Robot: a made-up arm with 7 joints.
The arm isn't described. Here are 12 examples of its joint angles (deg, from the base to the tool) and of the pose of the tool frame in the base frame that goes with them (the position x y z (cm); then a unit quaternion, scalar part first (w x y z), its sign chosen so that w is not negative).
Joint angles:
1: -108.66 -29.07 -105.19 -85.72 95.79 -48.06 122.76
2: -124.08 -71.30 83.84 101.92 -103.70 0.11 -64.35
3: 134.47 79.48 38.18 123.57 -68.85 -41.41 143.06
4: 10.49 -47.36 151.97 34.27 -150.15 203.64 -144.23
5: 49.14 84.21 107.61 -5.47 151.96 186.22 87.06
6: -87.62 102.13 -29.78 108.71 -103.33 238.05 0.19
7: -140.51 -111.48 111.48 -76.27 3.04 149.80 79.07
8: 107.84 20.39 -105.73 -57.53 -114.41 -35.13 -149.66
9: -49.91 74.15 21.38 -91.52 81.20 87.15 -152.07
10: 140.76 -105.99 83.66 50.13 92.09 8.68 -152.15
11: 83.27 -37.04 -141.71 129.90 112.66 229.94 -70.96
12: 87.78 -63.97 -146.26 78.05 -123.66 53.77 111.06
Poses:
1: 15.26 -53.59 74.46 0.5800 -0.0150 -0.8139 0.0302
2: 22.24 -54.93 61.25 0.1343 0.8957 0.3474 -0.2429
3: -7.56 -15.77 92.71 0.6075 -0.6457 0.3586 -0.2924
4: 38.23 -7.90 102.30 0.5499 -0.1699 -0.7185 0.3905
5: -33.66 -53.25 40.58 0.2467 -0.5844 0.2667 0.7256
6: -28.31 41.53 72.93 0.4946 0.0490 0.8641 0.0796
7: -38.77 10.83 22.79 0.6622 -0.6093 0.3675 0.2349
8: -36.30 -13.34 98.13 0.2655 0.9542 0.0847 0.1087
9: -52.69 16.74 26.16 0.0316 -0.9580 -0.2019 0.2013
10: -70.68 4.69 33.51 0.9154 -0.1182 -0.1902 0.3346
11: 34.58 -4.05 61.08 0.7386 -0.2325 -0.6257 -0.0941
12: 50.94 29.41 97.72 0.7225 -0.0221 0.0168 0.6908
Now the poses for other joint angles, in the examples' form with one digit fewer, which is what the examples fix.
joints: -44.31 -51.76 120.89 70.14 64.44 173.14 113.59
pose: 28.5 0.5 83.2 0.521 0.543 0.613 0.238
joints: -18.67 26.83 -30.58 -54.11 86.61 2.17 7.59
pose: -48.3 33.6 100.3 0.178 0.317 0.503 0.784
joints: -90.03 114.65 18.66 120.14 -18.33 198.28 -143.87
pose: -3.4 31.6 66.1 0.513 -0.806 -0.102 -0.276
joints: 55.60 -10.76 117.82 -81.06 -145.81 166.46 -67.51
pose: 34.6 -19.2 82.2 0.553 0.180 -0.138 0.802
